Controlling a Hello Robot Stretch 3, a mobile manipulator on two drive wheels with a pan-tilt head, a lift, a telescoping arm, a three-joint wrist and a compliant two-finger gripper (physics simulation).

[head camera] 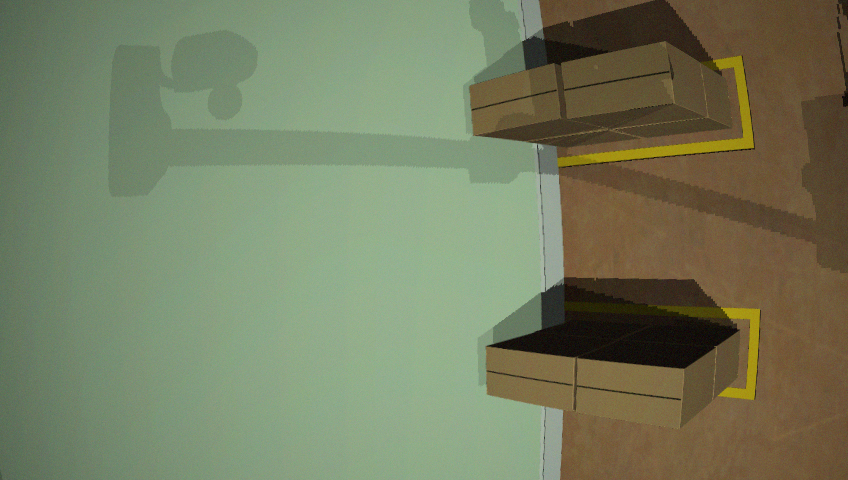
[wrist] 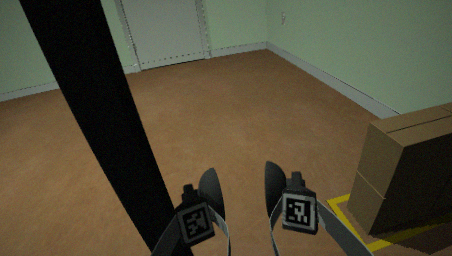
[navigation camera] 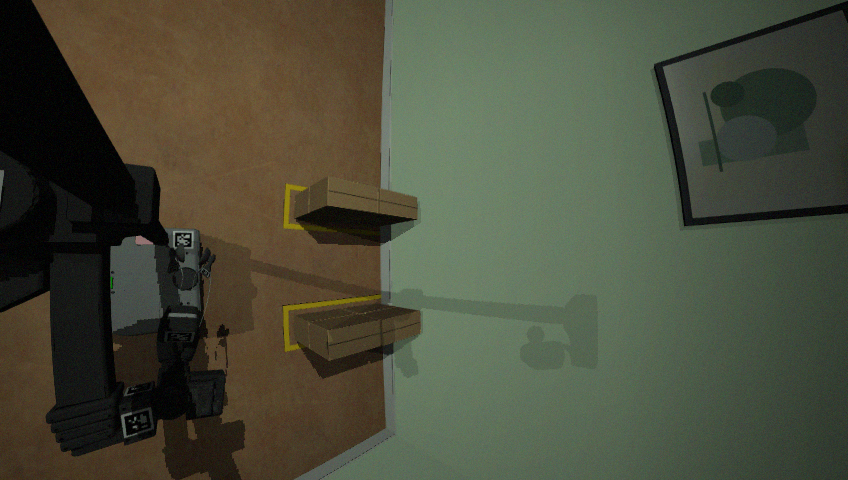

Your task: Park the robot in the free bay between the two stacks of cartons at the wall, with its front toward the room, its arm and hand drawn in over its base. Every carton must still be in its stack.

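Where they show: gripper, fingertip midpoint: (wrist: 241, 183) (navigation camera: 194, 246); robot's base, origin of the base link: (navigation camera: 184, 276).
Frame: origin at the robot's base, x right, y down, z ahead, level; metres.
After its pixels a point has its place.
Two carton stacks stand upright at the wall: one stack (head camera: 618, 95) @[x 0.252, y -0.360, z 0.554 m] (navigation camera: 357, 336) @[x 0.272, y -0.360, z 0.563 m] is upper in the head view and lower in the navigation view; the other stack (head camera: 630, 383) @[x -0.289, y -0.360, z 0.570 m] (navigation camera: 351, 197) @[x -0.299, y -0.360, z 0.560 m] is opposite. Each stands in a yellow floor outline. The bay (head camera: 624, 249) (navigation camera: 333, 261) is the floor between them. My base (navigation camera: 133, 285) @[x 0.013, y -0.159, z -0.137 m] stands outside it, on the room side. My arm (navigation camera: 83, 333) @[x 0.025, y -0.801, z -0.101 m] shows at lower left in the navigation view, with the wrist folded back. My gripper (wrist: 241, 183) @[x -0.087, y -0.571, z 0.022 m] is open and empty, over the base. One carton stack (wrist: 370, 182) @[x -0.310, y -0.188, z 0.453 m] shows at the wrist view's right.
The green wall (head camera: 267, 267) @[x -0.017, y -0.851, z 1.002 m] (navigation camera: 505, 178) @[x -0.361, y -0.831, z 1.014 m] (wrist: 345, 45) @[x -1.214, y -0.321, z 1.044 m] with its grey skirting is behind the stacks. A framed picture (navigation camera: 767, 118) @[x -0.373, y -1.651, z 0.991 m] hangs on it. A wall corner shows at the navigation view's bottom. A door (wrist: 165, 30) @[x -2.700, y -0.398, z -0.089 m] stands far off in the wrist view; a dark mast (wrist: 100, 115) @[x -0.116, y -0.640, z -0.067 m] crosses its left side.
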